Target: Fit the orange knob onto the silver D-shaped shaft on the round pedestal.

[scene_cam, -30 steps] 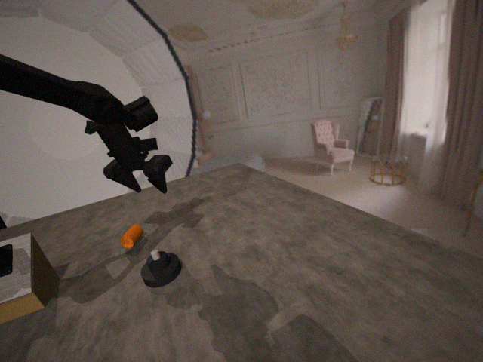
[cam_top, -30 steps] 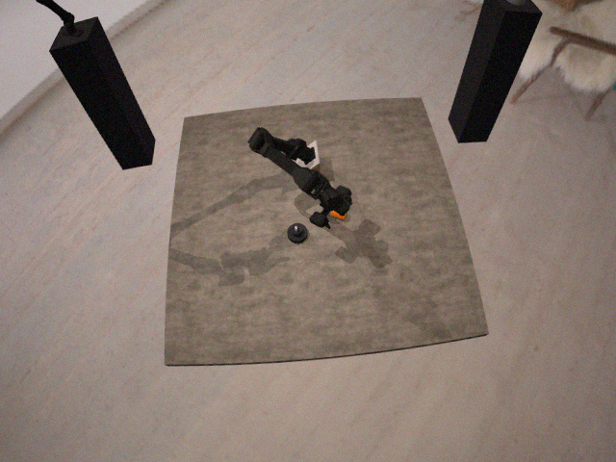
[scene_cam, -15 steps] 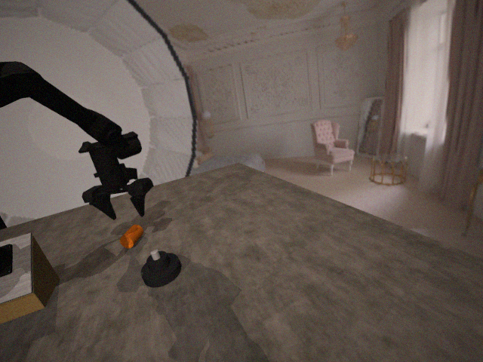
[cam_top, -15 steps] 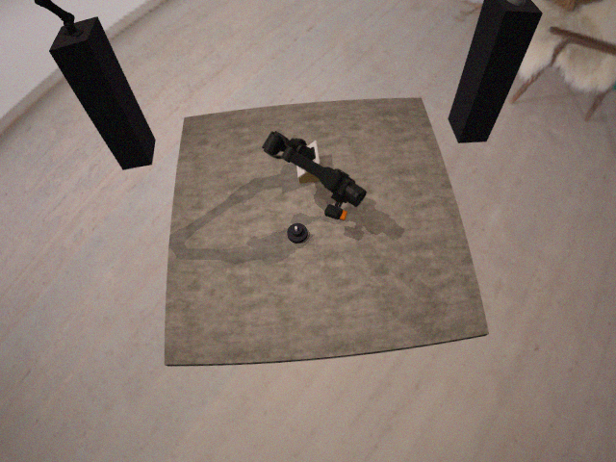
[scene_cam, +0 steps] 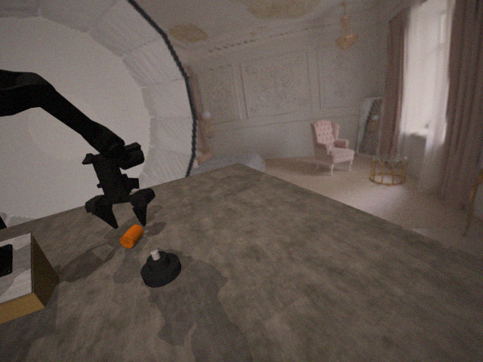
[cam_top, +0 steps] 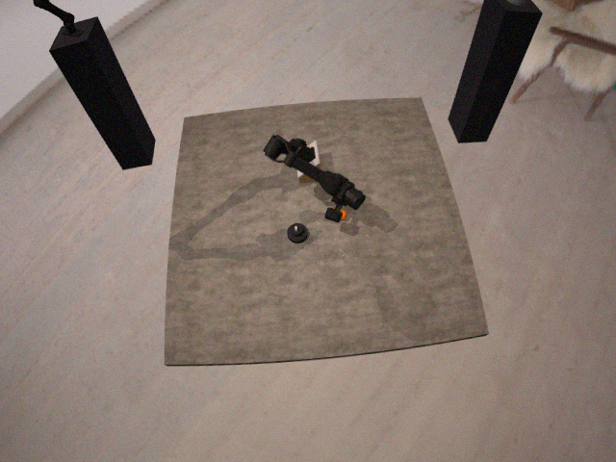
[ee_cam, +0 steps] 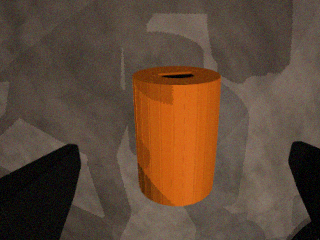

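Right now my gripper tip is 1 cm past the orange knob, 1 cm to the left of it and 3 cm above it. Also, from my gripper tip: black round pedestal (6 cm ahead, 19 cm to the right, 2 cm below).
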